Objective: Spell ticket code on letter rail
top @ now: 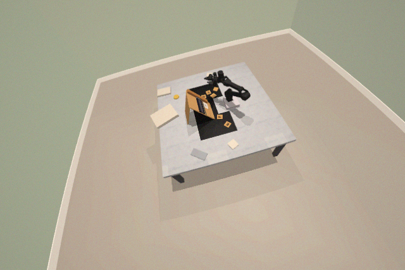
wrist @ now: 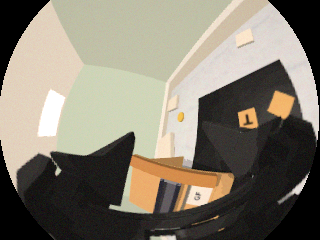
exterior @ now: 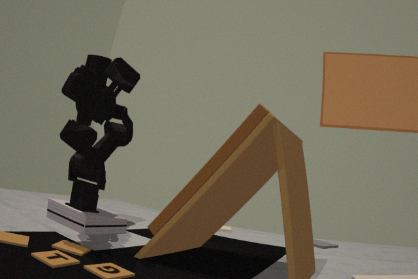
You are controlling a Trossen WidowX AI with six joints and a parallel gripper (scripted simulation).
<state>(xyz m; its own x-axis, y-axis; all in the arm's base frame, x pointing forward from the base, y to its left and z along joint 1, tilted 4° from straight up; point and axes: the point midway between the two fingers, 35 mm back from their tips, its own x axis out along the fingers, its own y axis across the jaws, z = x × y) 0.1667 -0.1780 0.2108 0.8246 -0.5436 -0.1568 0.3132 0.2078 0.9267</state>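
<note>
Right now the orange F tile is 20 mm behind my gripper tip, 340 mm to the left of it and 250 mm below it. The rest, counted from my gripper tip: white ticket (90 mm ahead, 190 mm to the left, 170 mm below); then cream box (570 mm ahead, 90 mm to the left, 240 mm below); then black mat (170 mm to the left, 260 mm below).
</note>
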